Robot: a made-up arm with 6 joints.
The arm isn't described. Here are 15 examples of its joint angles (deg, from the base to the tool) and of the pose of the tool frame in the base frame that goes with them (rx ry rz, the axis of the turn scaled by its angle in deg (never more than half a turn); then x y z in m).
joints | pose
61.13 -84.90 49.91 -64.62 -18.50 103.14 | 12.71 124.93 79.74 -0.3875 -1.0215 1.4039
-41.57 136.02 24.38 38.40 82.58 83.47 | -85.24 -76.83 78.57 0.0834 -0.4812 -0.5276
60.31 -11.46 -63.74 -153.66 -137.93 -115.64 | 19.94 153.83 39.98 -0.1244 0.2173 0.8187
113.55 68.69 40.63 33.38 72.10 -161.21 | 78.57 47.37 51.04 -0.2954 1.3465 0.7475
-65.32 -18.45 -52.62 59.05 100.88 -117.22 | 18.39 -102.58 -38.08 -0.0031 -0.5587 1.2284
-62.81 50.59 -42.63 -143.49 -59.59 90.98 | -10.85 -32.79 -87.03 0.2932 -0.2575 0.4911
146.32 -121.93 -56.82 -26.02 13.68 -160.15 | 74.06 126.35 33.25 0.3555 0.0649 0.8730
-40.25 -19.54 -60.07 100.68 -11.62 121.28 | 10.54 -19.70 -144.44 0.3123 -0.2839 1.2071
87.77 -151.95 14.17 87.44 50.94 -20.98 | 35.54 65.18 114.54 0.0201 -1.1368 -0.1140
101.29 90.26 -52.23 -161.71 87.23 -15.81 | -124.51 -96.98 -38.84 -0.3141 0.0794 0.2904
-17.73 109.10 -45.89 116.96 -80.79 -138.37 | -85.77 25.99 47.46 0.2025 0.0211 -0.0809
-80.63 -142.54 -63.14 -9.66 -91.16 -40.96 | -70.16 -49.09 -87.92 -0.4409 0.3027 0.7695
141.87 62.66 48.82 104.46 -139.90 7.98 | 138.09 88.22 -69.07 -1.1434 0.8101 1.1700
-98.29 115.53 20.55 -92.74 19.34 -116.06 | -8.59 -18.97 86.96 -0.0483 -0.3169 -0.2771
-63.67 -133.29 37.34 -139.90 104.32 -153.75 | 143.17 51.49 81.27 -0.4225 1.2010 0.4633
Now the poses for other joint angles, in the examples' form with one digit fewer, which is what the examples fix.
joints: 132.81 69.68 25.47 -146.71 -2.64 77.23
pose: 25.1 -31.6 85.0 -0.872 0.625 0.383
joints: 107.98 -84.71 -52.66 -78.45 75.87 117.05
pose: -31.9 -117.9 3.5 0.065 -0.051 0.942
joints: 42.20 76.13 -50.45 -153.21 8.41 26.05
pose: -76.3 30.8 -40.9 -0.015 0.312 0.397
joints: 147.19 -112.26 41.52 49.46 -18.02 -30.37
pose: 86.9 -61.1 -80.8 1.303 -0.555 0.492
